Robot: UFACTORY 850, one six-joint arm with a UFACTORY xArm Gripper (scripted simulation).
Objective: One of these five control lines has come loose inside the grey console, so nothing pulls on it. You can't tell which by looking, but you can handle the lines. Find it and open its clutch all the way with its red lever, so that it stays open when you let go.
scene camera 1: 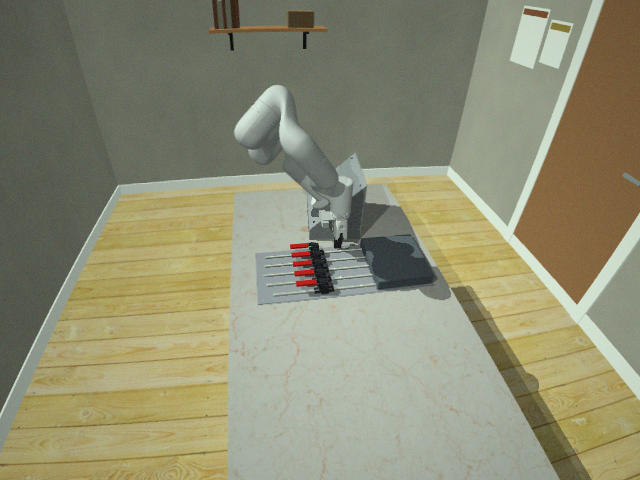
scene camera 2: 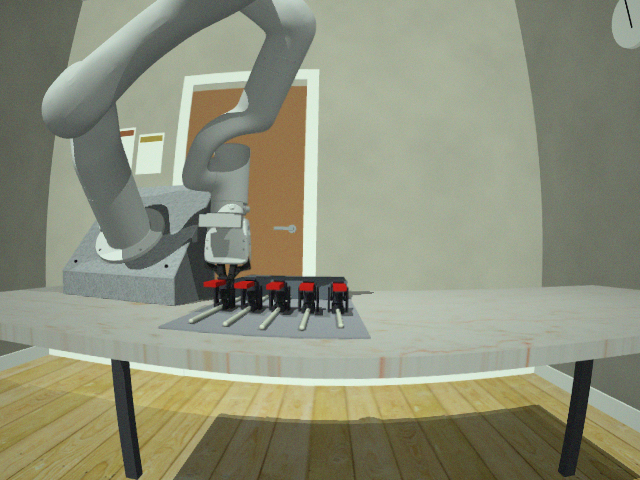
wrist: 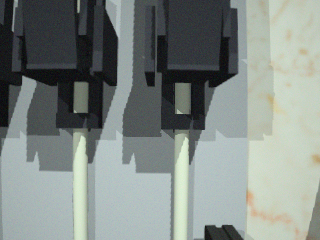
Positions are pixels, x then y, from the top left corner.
A grey plate (scene camera 1: pixel 265 293) is 136 cm from the lens.
